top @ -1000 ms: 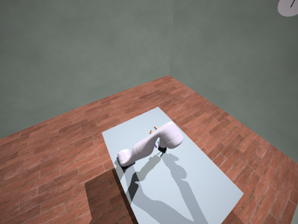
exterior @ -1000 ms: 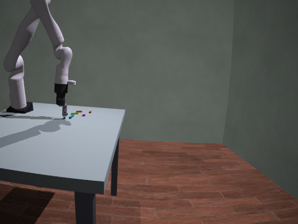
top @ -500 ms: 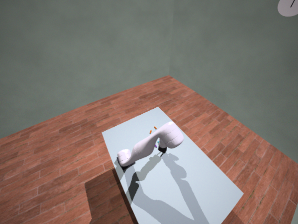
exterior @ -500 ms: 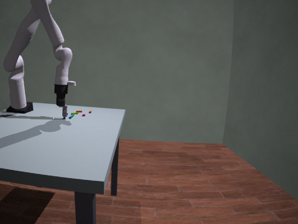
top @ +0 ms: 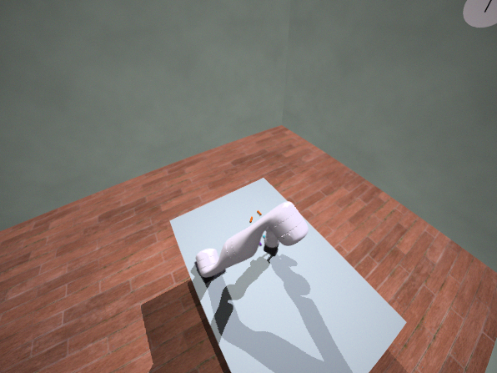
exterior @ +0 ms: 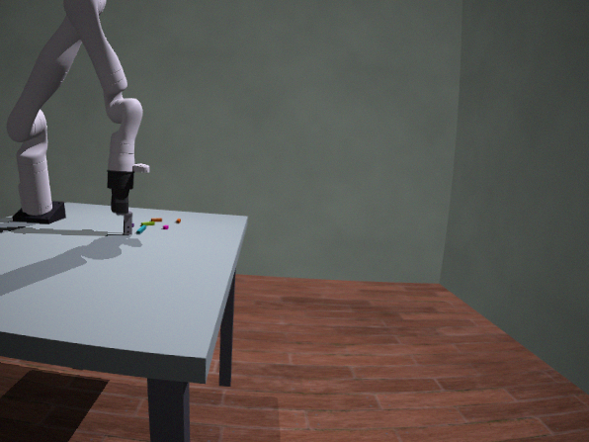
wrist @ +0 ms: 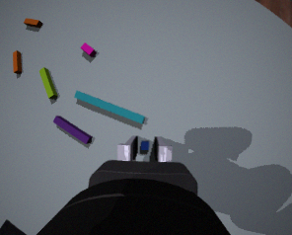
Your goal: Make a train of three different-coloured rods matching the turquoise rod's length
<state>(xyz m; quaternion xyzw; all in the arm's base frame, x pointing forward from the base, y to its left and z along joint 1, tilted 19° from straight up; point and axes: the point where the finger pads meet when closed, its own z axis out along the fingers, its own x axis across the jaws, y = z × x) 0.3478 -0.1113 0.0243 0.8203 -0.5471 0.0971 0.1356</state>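
The blue rod lies 10 mm below my hand. The rest, counted from my hand: turquoise rod 30 mm ahead, 70 mm to the left, 10 mm below; magenta rod 90 mm ahead, 130 mm to the left, 10 mm below; purple rod 20 mm behind, 100 mm to the left, 10 mm below.
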